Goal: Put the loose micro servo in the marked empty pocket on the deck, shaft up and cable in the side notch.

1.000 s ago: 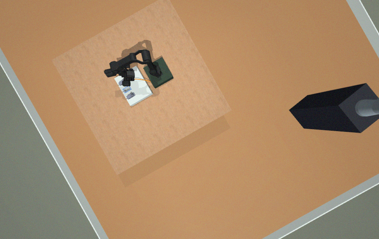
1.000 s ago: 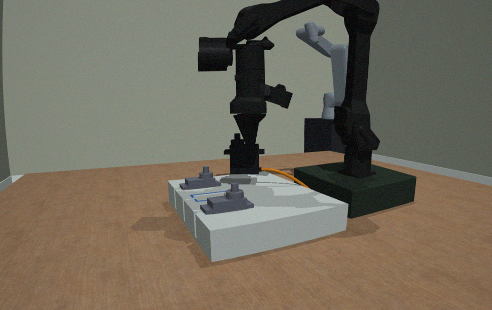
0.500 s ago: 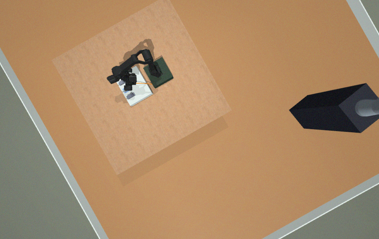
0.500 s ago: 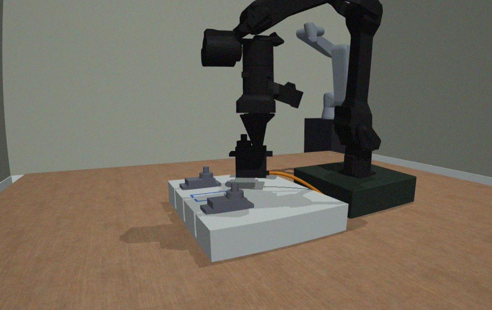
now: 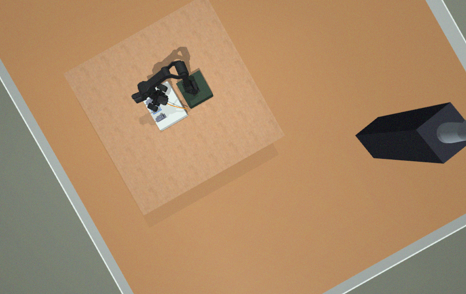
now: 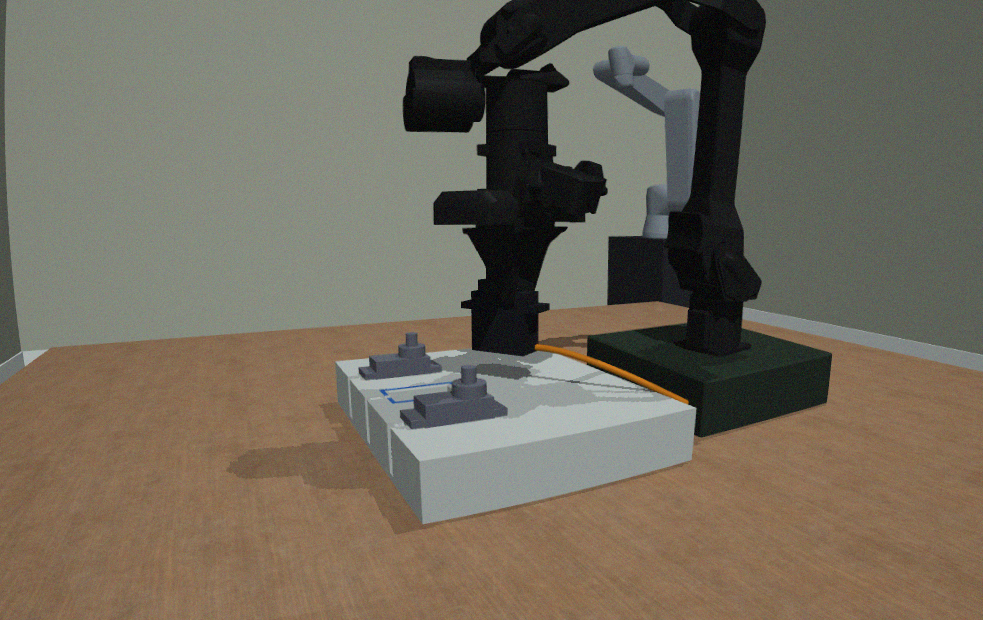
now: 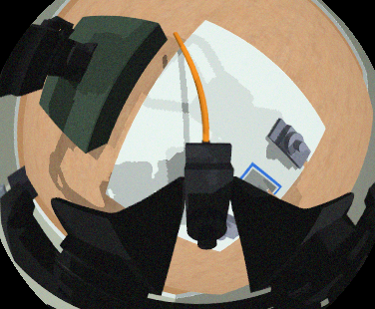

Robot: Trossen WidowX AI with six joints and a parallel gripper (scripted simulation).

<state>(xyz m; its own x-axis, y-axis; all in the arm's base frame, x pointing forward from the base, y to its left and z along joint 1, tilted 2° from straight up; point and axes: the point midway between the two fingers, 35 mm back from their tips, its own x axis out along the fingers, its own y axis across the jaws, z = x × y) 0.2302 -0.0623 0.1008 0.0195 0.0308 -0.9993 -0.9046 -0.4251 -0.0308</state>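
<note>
Now: the white deck 10 mm behind my gripper tip and 100 mm below it.
</note>
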